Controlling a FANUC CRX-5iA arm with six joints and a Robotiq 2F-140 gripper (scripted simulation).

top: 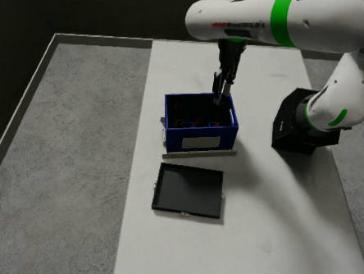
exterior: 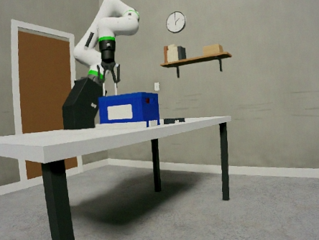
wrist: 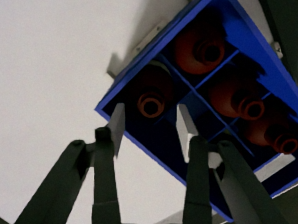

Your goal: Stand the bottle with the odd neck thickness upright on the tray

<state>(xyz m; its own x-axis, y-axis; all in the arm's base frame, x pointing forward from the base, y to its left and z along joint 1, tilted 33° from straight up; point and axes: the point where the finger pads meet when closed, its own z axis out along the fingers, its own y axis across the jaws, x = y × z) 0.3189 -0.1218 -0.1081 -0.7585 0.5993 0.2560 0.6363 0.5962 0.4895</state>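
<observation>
The crate lies 130 mm below my hand, 80 mm ahead of it and 60 mm to the left of it. From my hand the other things lie so: dark tray (320 mm to the left, 200 mm below, 120 mm ahead).
</observation>
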